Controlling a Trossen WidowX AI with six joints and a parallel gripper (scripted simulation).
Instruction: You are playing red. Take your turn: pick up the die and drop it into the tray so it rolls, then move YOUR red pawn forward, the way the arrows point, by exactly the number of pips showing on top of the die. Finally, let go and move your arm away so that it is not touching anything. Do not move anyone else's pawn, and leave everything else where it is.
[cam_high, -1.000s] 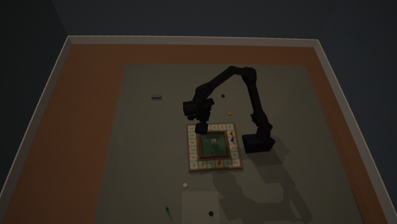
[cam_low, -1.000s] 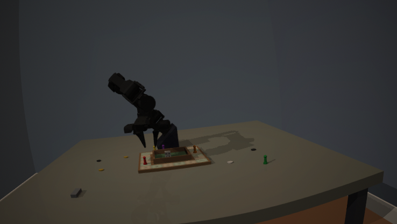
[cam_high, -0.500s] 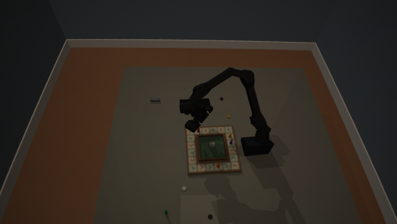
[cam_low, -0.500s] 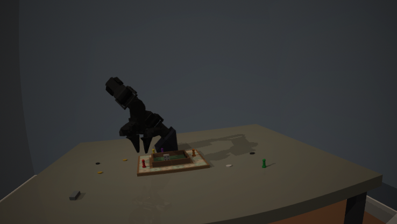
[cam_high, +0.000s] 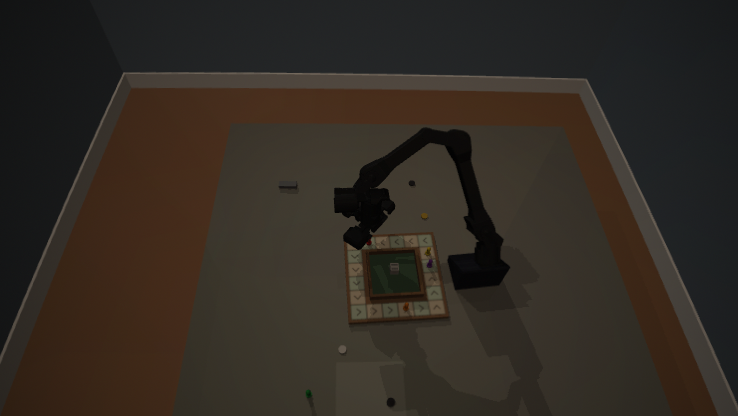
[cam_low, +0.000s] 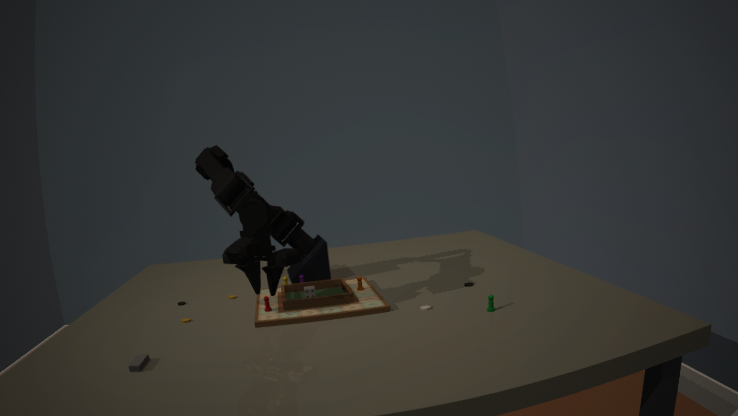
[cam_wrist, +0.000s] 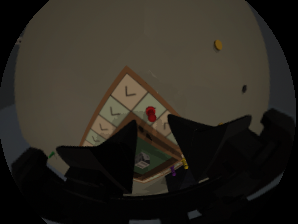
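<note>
Right now my gripper tip is 2 cm above the red pawn. Also, from my gripper tip: green tray 6 cm behind, 12 cm to the left, 4 cm below; then white die 6 cm behind, 11 cm to the left, 2 cm below; then yellow pawn 18 cm behind, 6 cm to the left, 2 cm below.
</note>
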